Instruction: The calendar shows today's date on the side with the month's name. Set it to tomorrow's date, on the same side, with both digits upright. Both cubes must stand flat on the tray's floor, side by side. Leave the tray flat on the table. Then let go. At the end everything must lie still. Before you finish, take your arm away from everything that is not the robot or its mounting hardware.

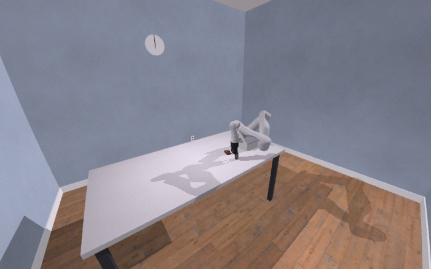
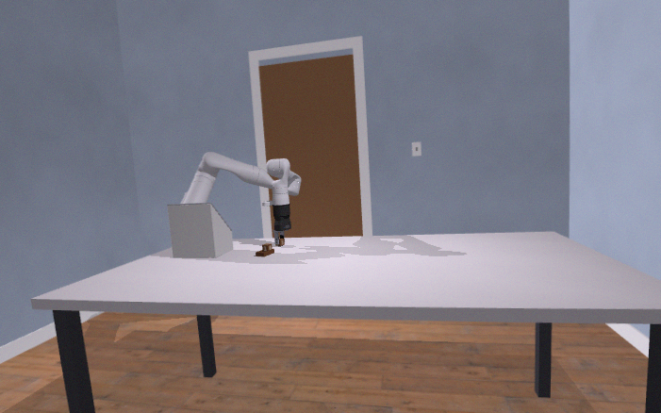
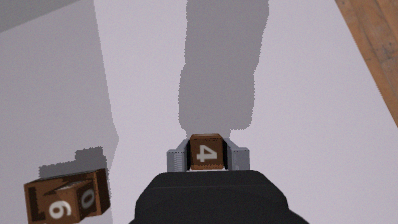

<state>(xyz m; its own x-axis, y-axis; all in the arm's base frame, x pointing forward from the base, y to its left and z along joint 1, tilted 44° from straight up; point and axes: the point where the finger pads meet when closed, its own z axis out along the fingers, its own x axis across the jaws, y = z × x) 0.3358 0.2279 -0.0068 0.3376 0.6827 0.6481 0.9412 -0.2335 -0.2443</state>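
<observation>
Right now the brown cube is 1 cm below my hand.
</observation>
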